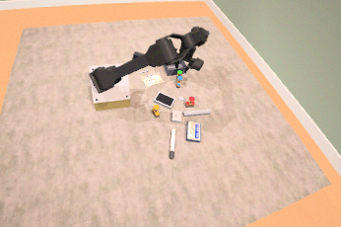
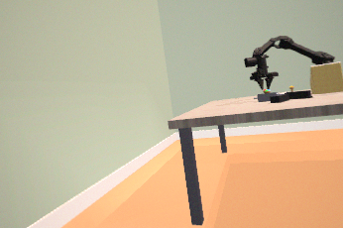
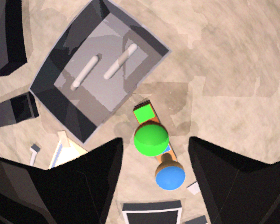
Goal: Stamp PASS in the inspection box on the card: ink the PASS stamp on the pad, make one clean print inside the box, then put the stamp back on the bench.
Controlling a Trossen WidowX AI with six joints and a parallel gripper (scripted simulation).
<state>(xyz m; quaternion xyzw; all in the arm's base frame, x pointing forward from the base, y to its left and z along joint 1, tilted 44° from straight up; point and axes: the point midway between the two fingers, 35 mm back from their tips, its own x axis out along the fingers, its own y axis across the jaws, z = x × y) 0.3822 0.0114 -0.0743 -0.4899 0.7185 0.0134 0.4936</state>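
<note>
My gripper tip is 50 mm above the green-knobbed pass stamp. The rest, counted from my gripper tip: cream card: 140 mm behind, 20 mm to the left, 70 mm below; then blue stamp: 20 mm behind, 40 mm to the right, 50 mm below; then dark tray: 70 mm to the left, 60 mm below.
</note>
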